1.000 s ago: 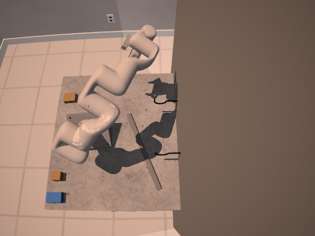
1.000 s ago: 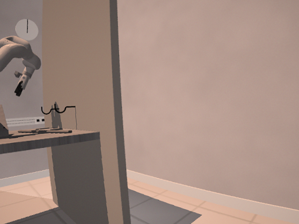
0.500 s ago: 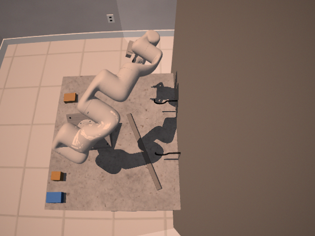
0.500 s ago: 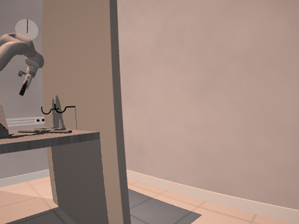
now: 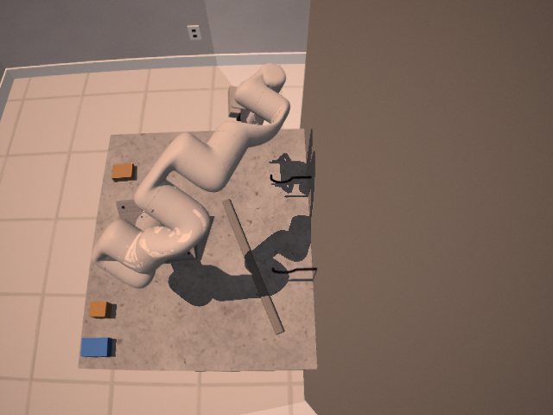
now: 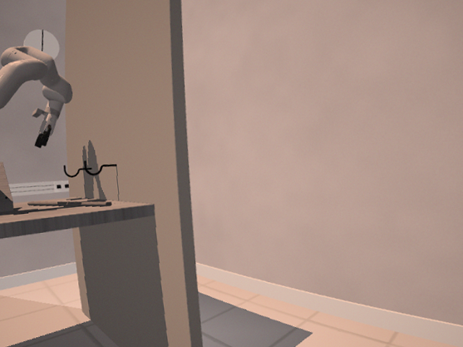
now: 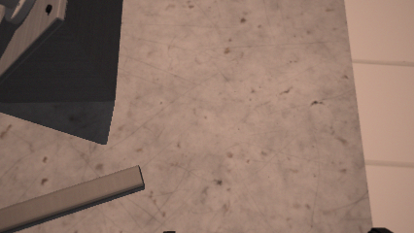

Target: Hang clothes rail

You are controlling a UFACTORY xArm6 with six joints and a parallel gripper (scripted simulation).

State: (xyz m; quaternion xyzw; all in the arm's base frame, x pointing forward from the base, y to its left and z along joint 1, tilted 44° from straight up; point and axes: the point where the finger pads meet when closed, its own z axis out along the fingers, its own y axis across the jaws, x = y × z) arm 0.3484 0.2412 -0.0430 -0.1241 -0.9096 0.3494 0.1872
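My hand is 5 cm past the clothes rail, 35 cm to the left of it and 28 cm above it. From my hand the other things lie so: orange block (48 cm behind, 9 cm to the left, 27 cm below); then orange cube (57 cm behind, 43 cm to the right, 26 cm below); then tall wall panel (20 cm ahead, 29 cm to the right, 14 cm above).
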